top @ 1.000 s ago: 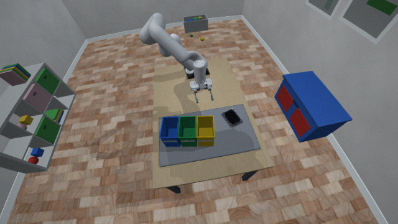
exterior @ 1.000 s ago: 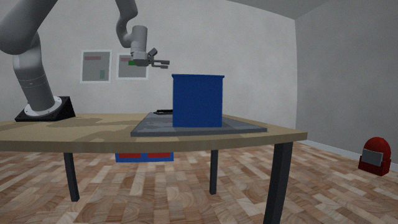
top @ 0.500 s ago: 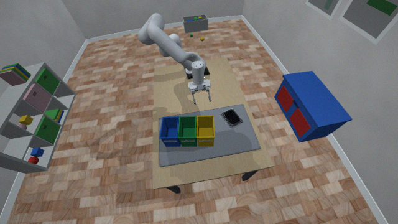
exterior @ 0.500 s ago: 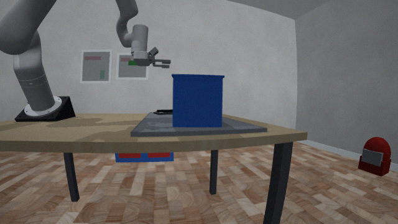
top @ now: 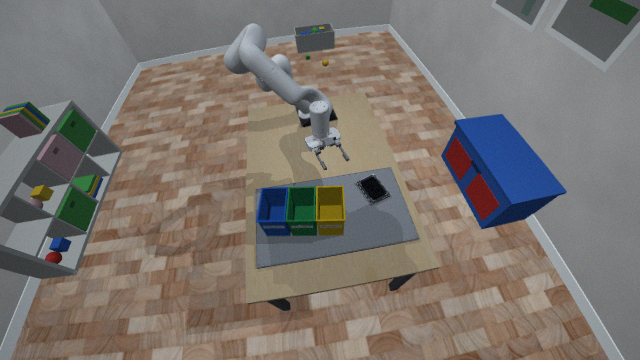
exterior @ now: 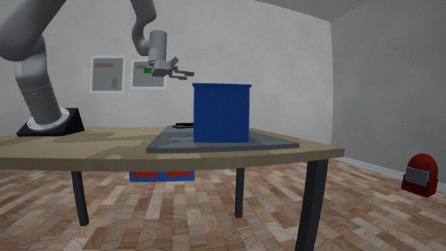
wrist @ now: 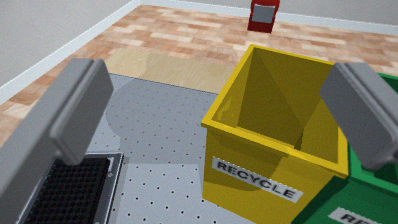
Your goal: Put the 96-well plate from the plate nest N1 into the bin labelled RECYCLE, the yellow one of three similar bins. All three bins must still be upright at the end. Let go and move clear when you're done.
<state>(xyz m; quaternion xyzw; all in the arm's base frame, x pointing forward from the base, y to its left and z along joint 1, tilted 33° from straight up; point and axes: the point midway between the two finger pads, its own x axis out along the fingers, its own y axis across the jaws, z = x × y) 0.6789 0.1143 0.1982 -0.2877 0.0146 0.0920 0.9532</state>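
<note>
Now: hand 4 cm short of the black 96-well plate, 21 cm to the right of it and 26 cm above it. Round my hand: plate nest N1: 4 cm ahead, 21 cm to the left, 27 cm below; then green bin: 12 cm ahead, 19 cm to the right, 19 cm below; then yellow bin: 15 cm ahead, 7 cm to the right, 19 cm below.
</note>
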